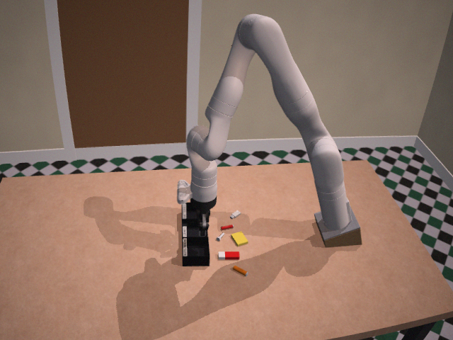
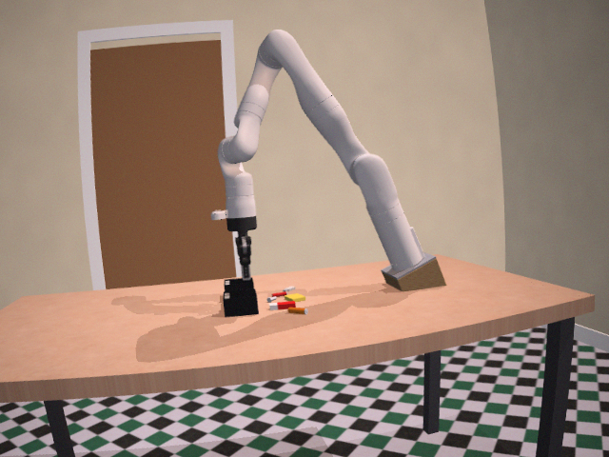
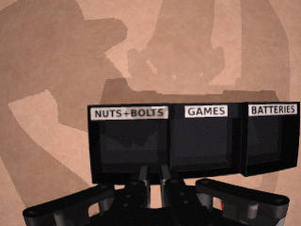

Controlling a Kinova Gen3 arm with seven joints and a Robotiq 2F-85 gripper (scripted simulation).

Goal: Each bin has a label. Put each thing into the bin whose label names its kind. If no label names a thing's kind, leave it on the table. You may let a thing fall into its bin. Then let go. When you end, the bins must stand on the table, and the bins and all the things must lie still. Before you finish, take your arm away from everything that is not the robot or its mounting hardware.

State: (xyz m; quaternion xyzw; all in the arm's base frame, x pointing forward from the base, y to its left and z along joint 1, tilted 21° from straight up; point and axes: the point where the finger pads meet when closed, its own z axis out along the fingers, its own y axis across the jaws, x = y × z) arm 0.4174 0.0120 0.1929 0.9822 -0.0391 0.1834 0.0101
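Right now the red battery is 100 mm behind my hand, 90 mm to the right of it and 90 mm below it. The rest, counted from my hand: bolt 90 mm below, 70 mm behind, 50 mm to the right; red-and-white block 90 mm below, 70 mm behind, 40 mm to the left; yellow block 130 mm behind, 90 mm below, 30 mm to the right.
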